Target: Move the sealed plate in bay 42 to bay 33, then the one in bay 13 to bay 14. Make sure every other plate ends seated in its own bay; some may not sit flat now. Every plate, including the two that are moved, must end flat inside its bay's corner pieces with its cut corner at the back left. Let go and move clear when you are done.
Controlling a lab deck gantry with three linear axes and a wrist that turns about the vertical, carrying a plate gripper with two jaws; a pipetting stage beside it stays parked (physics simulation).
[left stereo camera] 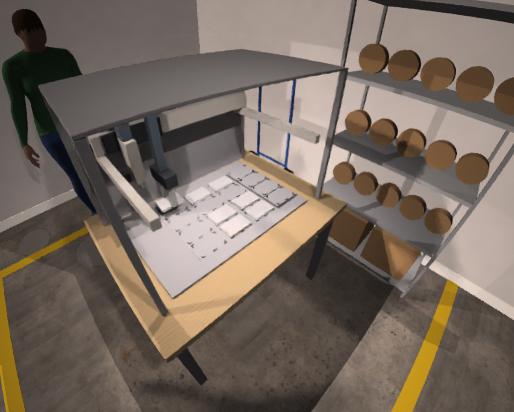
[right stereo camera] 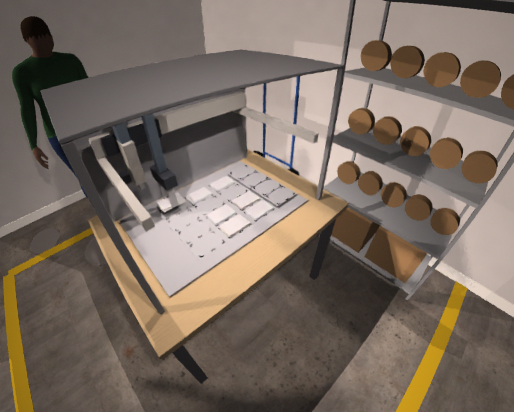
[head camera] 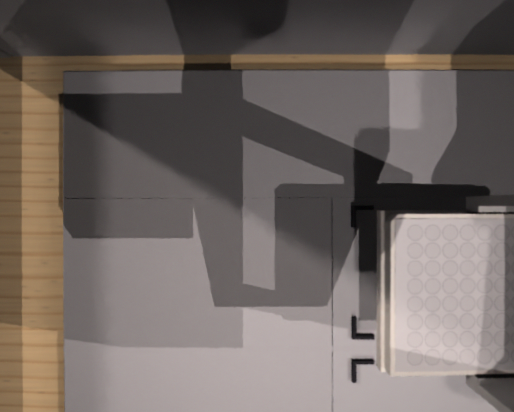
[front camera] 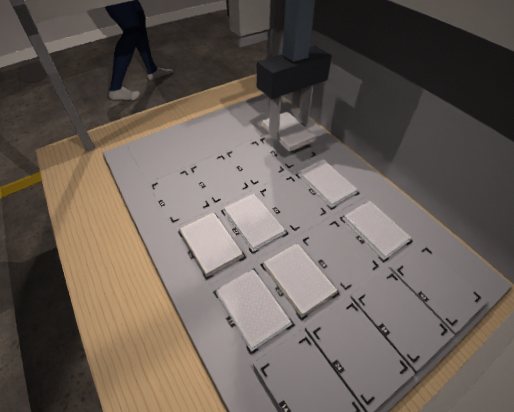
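Pixels of known places: gripper, fingertip midpoint: (left stereo camera: pixel 170 202) (right stereo camera: pixel 171 202) (head camera: pixel 499 290) (front camera: pixel 288 130); robot's base, origin of the base link: (left stereo camera: pixel 203 257) (right stereo camera: pixel 201 256) (front camera: pixel 153 185).
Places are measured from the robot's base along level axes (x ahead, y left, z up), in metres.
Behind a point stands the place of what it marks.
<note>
My gripper (front camera: pixel 291 132) {x 0.061, y 0.364, z 0.055 m} (head camera: pixel 492 291) {x 0.061, y 0.364, z 0.055 m} is at the back left, shut on a white plate (front camera: pixel 286 129) {x 0.062, y 0.356, z 0.063 m} (head camera: pixel 445 295) {x 0.027, y 0.364, z 0.064 m} (left stereo camera: pixel 166 204) {x 0.033, y 0.351, z 0.064 m} (right stereo camera: pixel 166 204) {x 0.031, y 0.353, z 0.064 m} across its front and back sides. It holds that plate above bay 41; bay corner pieces show below it in the head view. The sealed plate in bay 42 (front camera: pixel 329 183) {x 0.239, y 0.360, z 0.014 m} (left stereo camera: pixel 198 194) {x 0.230, y 0.361, z 0.014 m} (right stereo camera: pixel 199 194) {x 0.231, y 0.362, z 0.014 m} lies within its bay. The plate in bay 13 (front camera: pixel 253 310) {x 0.401, y 0.040, z 0.014 m} (left stereo camera: pixel 259 210) {x 0.382, y 0.035, z 0.014 m} lies in the front row. Bay 33 (front camera: pixel 340 255) {x 0.397, y 0.255, z 0.000 m} and bay 14 (front camera: pixel 305 380) {x 0.542, y 0.047, z 0.015 m} are empty. Cut corners are too small to tell.
Plates also lie in bay 43 (front camera: pixel 377 230) {x 0.400, y 0.356, z 0.014 m}, bay 23 (front camera: pixel 300 279) {x 0.399, y 0.147, z 0.014 m}, bay 22 (front camera: pixel 255 221) {x 0.237, y 0.149, z 0.014 m} and bay 12 (front camera: pixel 211 244) {x 0.237, y 0.041, z 0.014 m}. The parked pipetting stage (left stereo camera: pixel 132 162) (right stereo camera: pixel 131 162) hangs left of the gripper. A dark wall stands behind the deck.
</note>
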